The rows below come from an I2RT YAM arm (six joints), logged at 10 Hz.
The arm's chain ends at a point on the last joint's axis. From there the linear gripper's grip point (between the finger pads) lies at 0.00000 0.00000 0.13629 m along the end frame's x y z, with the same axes.
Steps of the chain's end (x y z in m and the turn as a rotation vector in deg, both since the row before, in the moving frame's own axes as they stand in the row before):
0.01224, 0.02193, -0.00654, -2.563, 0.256, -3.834
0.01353, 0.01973, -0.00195, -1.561, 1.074, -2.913
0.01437, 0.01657, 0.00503, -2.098, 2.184, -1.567
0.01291, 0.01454, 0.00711, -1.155, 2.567, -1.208
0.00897, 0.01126, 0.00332, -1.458, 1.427, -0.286
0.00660, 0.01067, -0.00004, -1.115, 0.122, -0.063
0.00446, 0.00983, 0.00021, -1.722, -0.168, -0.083
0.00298, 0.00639, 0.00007, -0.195, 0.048, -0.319
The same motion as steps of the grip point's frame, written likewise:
0.01305, 0.02800, -0.00668, -2.563, 0.256, -3.834
0.01618, 0.02338, -0.00202, -1.561, 1.074, -2.913
0.01963, 0.02149, 0.00484, -2.098, 2.184, -1.567
0.01904, 0.01722, 0.00695, -1.155, 2.567, -1.208
0.01237, 0.01472, 0.00323, -1.458, 1.427, -0.286
0.00689, 0.01332, -0.00007, -1.115, 0.122, -0.063
0.00406, 0.01393, 0.00015, -1.722, -0.168, -0.083
0.00310, 0.00685, 0.00007, -0.195, 0.048, -0.319

